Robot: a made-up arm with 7 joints.
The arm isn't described. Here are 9 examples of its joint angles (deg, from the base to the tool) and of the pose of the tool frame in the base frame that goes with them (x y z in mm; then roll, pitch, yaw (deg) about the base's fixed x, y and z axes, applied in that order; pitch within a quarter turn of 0, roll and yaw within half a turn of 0).
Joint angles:
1: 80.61 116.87 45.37 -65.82 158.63 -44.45 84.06
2: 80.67 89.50 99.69 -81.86 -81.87 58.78 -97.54
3: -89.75 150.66 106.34 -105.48 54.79 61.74 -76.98
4: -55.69 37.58 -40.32 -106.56 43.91 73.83 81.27
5: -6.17 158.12 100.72 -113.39 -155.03 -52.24 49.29
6: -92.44 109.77 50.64 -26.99 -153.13 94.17 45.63
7: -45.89 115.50 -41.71 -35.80 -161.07 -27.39 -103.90
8: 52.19 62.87 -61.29 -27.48 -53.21 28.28 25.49
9: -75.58 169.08 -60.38 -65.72 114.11 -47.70 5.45
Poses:
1: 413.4 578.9 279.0 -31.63 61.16 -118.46
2: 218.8 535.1 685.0 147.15 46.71 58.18
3: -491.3 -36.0 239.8 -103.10 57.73 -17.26
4: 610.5 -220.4 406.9 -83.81 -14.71 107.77
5: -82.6 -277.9 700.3 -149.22 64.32 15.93
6: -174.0 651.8 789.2 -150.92 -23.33 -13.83
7: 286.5 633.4 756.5 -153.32 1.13 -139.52
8: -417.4 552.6 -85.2 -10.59 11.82 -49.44
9: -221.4 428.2 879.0 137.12 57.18 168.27
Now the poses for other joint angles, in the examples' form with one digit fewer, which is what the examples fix.
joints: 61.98 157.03 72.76 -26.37 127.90 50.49 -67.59
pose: 689 244 743 171.7 -67.6 156.5
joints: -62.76 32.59 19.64 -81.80 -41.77 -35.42 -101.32
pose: 645 167 621 103.0 69.0 -124.1
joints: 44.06 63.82 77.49 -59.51 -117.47 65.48 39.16
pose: -35 721 425 135.4 39.7 -41.3
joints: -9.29 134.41 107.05 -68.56 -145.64 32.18 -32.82
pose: -195 139 1008 170.1 -13.2 18.0
